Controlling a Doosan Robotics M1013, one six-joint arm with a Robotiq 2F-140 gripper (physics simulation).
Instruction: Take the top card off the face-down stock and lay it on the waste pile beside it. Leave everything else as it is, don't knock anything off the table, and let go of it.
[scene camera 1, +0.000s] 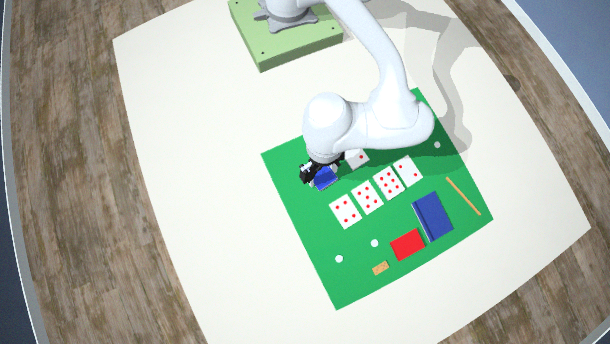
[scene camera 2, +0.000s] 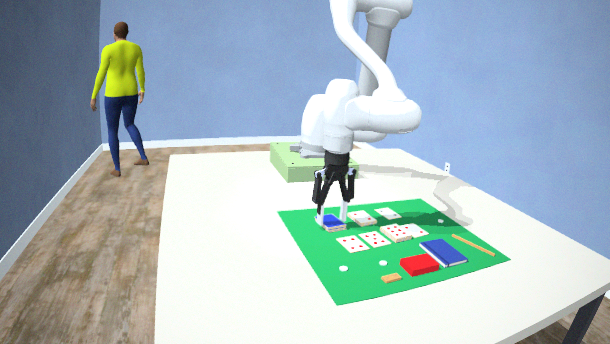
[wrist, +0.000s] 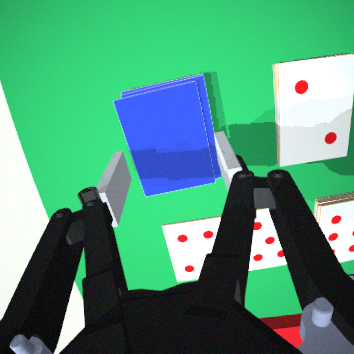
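Pixels of known places: gripper, fingertip midpoint: (scene camera 1: 321, 176) (scene camera 2: 331, 221) (wrist: 170, 156); arm's base, origin of the base link: (scene camera 1: 287, 11) (scene camera 2: 316, 152).
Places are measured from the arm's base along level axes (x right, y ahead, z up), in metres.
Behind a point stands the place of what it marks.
The blue face-down stock (scene camera 1: 327, 180) @(x 0.090, y 0.640, z -0.063 m) (scene camera 2: 334, 223) @(x 0.096, y 0.634, z -0.062 m) (wrist: 167, 127) @(x 0.105, y 0.597, z -0.062 m) lies at the far left of the green mat. Its top card is slightly offset and turned against the cards below. My gripper (scene camera 1: 322, 175) @(x 0.102, y 0.621, z -0.062 m) (scene camera 2: 331, 219) @(x 0.102, y 0.621, z -0.062 m) (wrist: 170, 156) @(x 0.102, y 0.621, z -0.062 m) is open around the stock's near part, one finger on each side. In the wrist view the right finger is very close to the stock's right edge, and green shows between the left finger and the stock. Contact cannot be told. The face-up waste pile (scene camera 1: 356, 159) @(x -0.019, y 0.606, z -0.068 m) (scene camera 2: 362, 218) @(x -0.014, y 0.598, z -0.068 m) (wrist: 316, 110) @(x -0.018, y 0.580, z -0.068 m) with two red dots lies to the right of the stock.
Face-up cards (scene camera 1: 345, 211) @(x 0.071, y 0.745, z -0.077 m) (scene camera 2: 353, 244) @(x 0.071, y 0.751, z -0.077 m) lie in a row nearer the front. A blue book (scene camera 1: 434, 216) @(x -0.185, y 0.865, z -0.068 m), a red box (scene camera 1: 407, 244) @(x -0.066, y 0.911, z -0.061 m), a tan block (scene camera 1: 380, 268) @(x 0.035, y 0.947, z -0.072 m), an orange stick (scene camera 1: 463, 196) @(x -0.315, y 0.844, z -0.075 m) and white discs lie on the green mat (scene camera 1: 305, 205) @(x 0.176, y 0.686, z -0.080 m). A person (scene camera 2: 121, 70) stands beyond the table.
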